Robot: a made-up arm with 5 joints.
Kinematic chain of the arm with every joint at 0, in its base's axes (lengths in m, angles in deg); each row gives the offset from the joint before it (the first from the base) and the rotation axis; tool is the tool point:
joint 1: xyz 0 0 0.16 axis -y
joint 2: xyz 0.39 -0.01 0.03 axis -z
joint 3: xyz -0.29 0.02 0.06 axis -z
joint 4: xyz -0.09 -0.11 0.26 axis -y
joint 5: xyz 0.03 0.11 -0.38 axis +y
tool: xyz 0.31 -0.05 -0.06
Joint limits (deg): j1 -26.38..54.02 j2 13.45..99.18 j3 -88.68..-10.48 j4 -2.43..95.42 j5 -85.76..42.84
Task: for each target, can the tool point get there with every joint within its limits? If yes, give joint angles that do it. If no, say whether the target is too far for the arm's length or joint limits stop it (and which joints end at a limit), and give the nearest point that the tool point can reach.
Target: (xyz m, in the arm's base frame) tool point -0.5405 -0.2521 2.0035
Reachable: no: too far | nearest point -0.0851 0.0141 1.2230 | short by 0.942 m
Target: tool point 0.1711 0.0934 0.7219
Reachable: yes | joints 7.76 29.65 -25.34 74.27 -61.96
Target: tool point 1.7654 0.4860 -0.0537
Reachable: no: too far | nearest point 1.0851 0.2170 0.1450 | short by 0.758 m
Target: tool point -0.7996 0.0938 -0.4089
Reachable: no: joint limits stop it (at a limit: joint 1, joint 2, joint 3, joint 4, joint 5) | nearest point 0.0365 0.1603 -0.1856 | short by 0.868 m
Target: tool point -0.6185 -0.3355 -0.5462
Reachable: no: joint limits stop it (at a limit: joint 1, joint 2, joint 3, joint 4, joint 5) | nearest point 0.0571 0.0218 -0.1958 | short by 0.841 m
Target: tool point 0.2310 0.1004 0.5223
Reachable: yes | joints 17.33 44.11 -22.68 14.26 -62.47
